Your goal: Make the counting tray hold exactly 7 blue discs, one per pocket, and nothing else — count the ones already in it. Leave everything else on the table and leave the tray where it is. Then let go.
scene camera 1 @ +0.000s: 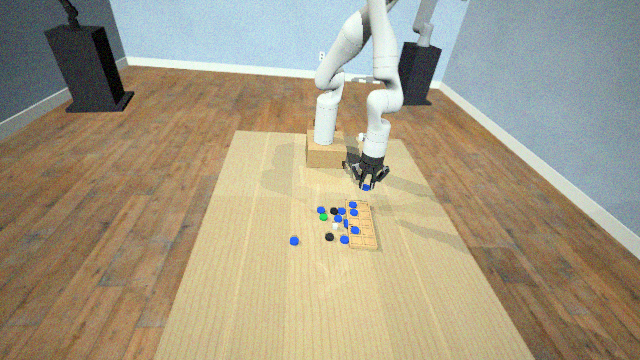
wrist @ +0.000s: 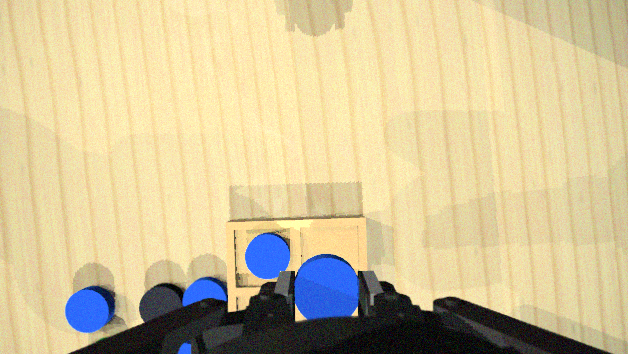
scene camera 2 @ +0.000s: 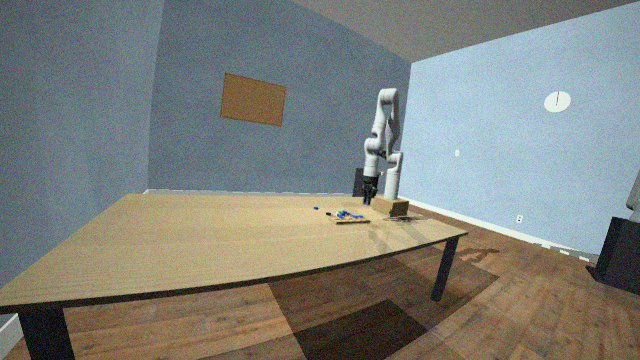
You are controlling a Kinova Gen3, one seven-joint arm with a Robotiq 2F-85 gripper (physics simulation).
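Note:
My gripper [scene camera 1: 366, 186] [scene camera 2: 367, 202] [wrist: 326, 292] is shut on a blue disc [scene camera 1: 366, 188] [wrist: 326, 280], held flat above the table. In the wrist view it overlaps the right column of the wooden counting tray [scene camera 1: 364, 246] [scene camera 2: 352, 222] [wrist: 362, 245]. Three blue discs [scene camera 1: 353, 205] [scene camera 1: 354, 212] [scene camera 1: 355, 230] are in the tray's left column; the far one [wrist: 267, 255] shows in the wrist view. Another blue disc [scene camera 1: 346, 223] is at the tray's left wall; whether it leans on it is unclear. Right-column pockets look empty in scene camera 1.
Left of the tray lie loose blue discs [scene camera 1: 321, 210] [scene camera 1: 342, 211] [scene camera 1: 338, 218] [scene camera 1: 344, 240], black discs [scene camera 1: 334, 211] [scene camera 1: 329, 237], a green disc [scene camera 1: 323, 217] and a small white piece [scene camera 1: 335, 226]. Another blue disc [scene camera 1: 294, 241] lies farther left. The arm's wooden base block [scene camera 1: 326, 157] stands behind.

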